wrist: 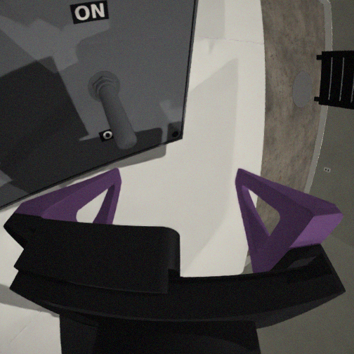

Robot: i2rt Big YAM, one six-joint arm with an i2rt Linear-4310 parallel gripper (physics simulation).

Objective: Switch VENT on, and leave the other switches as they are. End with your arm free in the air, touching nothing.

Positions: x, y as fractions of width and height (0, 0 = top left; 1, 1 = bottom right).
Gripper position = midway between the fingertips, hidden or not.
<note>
In view: my gripper (0.50, 0.49) and a grey panel (0.17, 0.37).
</note>
